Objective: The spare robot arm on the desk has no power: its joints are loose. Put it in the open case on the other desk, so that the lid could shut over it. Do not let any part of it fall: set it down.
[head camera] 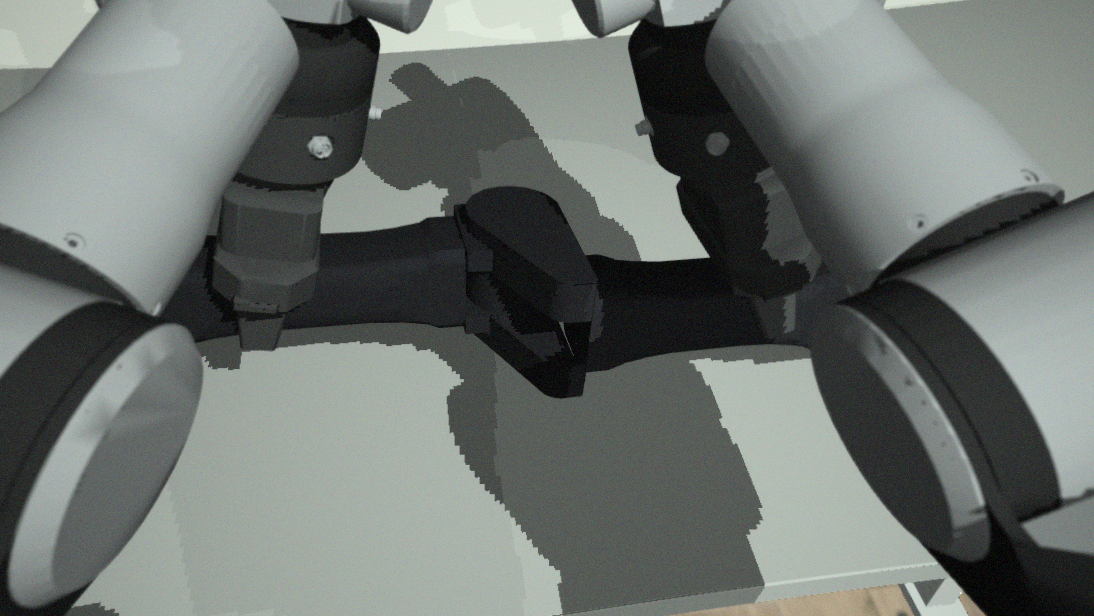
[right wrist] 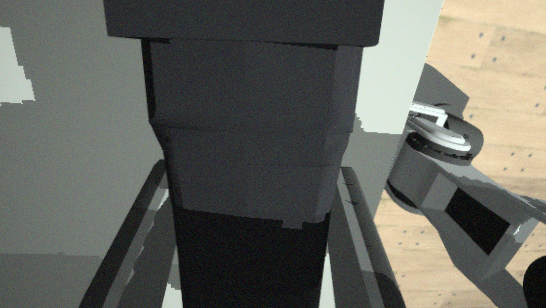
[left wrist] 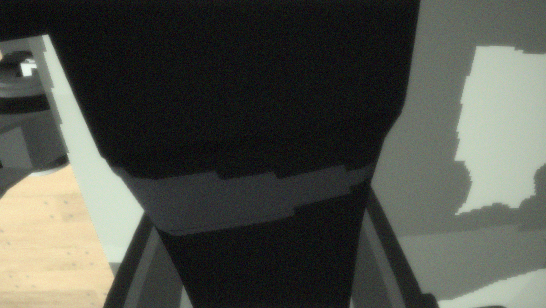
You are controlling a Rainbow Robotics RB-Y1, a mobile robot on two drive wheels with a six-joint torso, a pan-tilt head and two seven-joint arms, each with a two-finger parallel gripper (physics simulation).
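Places are measured from the robot's base along level axes (x back, y up, z left), in millimetres.
Pixels of known places: left gripper, fingertip midpoint: [head camera: 262, 309]; right gripper, fingertip midpoint: [head camera: 758, 301] [right wrist: 256, 180].
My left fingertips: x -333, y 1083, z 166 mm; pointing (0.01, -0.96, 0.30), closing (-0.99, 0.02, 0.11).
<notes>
Behind a point stands the place of what it marks.
The spare robot arm [head camera: 382, 275] [left wrist: 250, 100] [right wrist: 250, 90] is black and lies roughly level across the head view, with a bulky angular joint at its middle. My left gripper [head camera: 260, 309] {x -333, y 1083, z 166 mm} [left wrist: 262, 177] {x -333, y 1083, z 166 mm} is shut on its left stretch. My right gripper [head camera: 773, 302] {x -330, y 1079, z -168 mm} [right wrist: 256, 180] {x -330, y 1079, z -168 mm} is shut on its right stretch. Both outer ends are hidden behind my arms. The spare arm is over the pale desk top [head camera: 344, 459] {x -304, y 950, z 131 mm} [left wrist: 500, 125] {x -568, y 950, z 159 mm} [right wrist: 50, 175] {x -479, y 950, z -69 mm}; whether it touches the top I cannot tell. The open case and its lid do not show in these views.
The desk's front edge [head camera: 673, 600] {x -184, y 948, z -100 mm} crosses the bottom of the head view, with wooden floor [head camera: 834, 604] {x -615, y 0, z -566 mm} [left wrist: 50, 215] {x 691, y 0, z -725 mm} [right wrist: 500, 50] {x 737, y 0, z -349 mm} beyond it. Parts of my own body show beside the desk at the left wrist view's left and the right wrist view's right. Dark shadows cover parts of the desk.
</notes>
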